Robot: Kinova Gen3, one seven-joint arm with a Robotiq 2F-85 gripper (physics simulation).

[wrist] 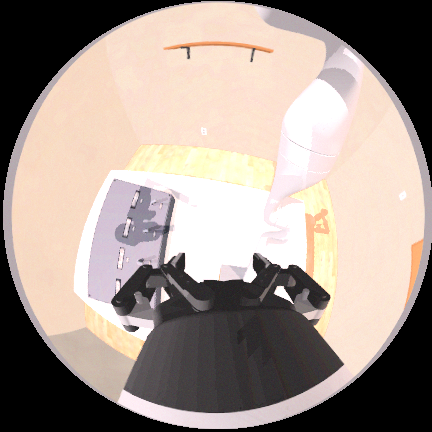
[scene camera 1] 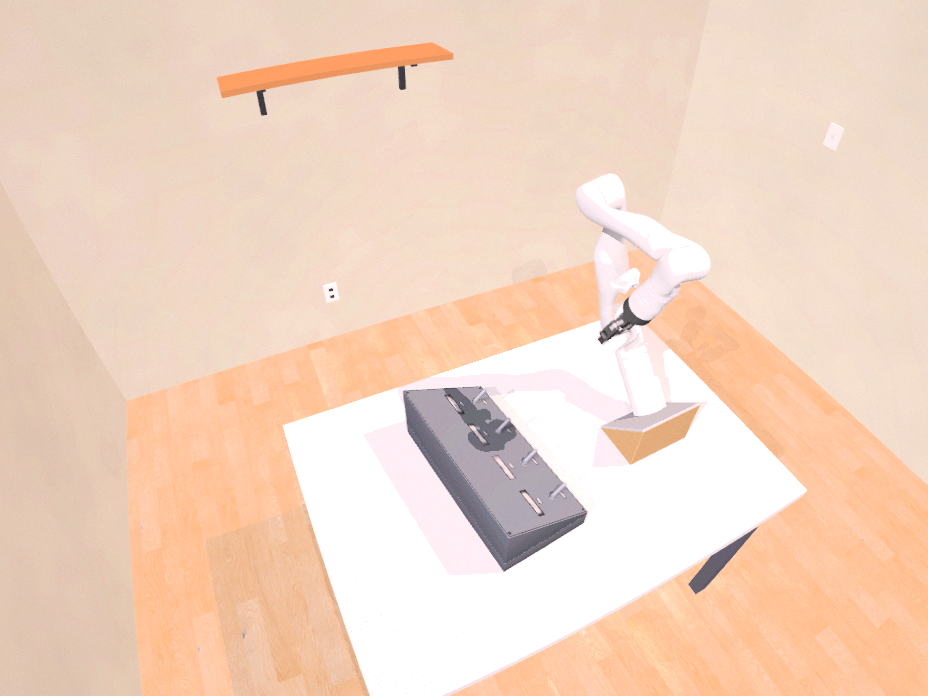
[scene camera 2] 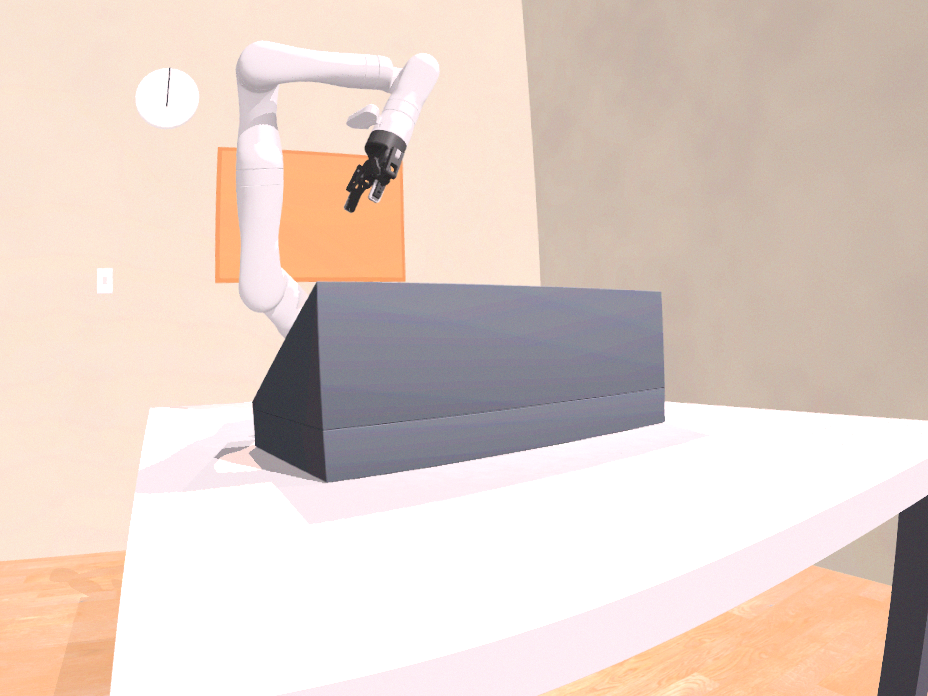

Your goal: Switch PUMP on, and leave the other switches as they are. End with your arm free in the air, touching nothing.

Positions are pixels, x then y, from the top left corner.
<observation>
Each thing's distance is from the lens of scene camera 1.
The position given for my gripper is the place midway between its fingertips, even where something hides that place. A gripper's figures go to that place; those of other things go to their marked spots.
my gripper (scene camera 1: pixel 613 334): 1.37 m
dark sloped switch console (scene camera 1: pixel 508 502): 1.28 m
</observation>
